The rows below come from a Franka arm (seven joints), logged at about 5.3 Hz.
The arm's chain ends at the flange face. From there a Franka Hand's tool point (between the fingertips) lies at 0.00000 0.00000 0.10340 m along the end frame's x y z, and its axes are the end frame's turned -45 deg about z.
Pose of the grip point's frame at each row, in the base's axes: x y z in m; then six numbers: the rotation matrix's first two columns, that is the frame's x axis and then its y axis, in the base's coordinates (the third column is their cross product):
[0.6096 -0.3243 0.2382 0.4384 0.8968 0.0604 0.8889 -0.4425 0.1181]
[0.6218 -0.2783 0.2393 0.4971 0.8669 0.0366 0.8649 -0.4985 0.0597]
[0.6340 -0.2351 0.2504 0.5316 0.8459 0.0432 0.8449 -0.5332 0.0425]
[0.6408 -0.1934 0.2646 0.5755 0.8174 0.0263 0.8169 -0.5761 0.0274]
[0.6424 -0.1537 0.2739 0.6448 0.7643 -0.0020 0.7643 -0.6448 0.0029]
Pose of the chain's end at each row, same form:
[0.5959 -0.3245 0.3407 0.9385 0.3212 0.1262 0.3186 -0.9470 0.0408]
[0.6146 -0.2785 0.3425 0.9631 0.2605 0.0681 0.2601 -0.9655 0.0163]
[0.6279 -0.2365 0.3536 0.9733 0.2211 0.0606 0.2215 -0.9752 -0.0005]
[0.6369 -0.1940 0.3679 0.9846 0.1706 0.0380 0.1707 -0.9854 0.0008]
[0.6423 -0.1533 0.3773 0.9964 0.0845 0.0006 0.0845 -0.9964 0.0035]

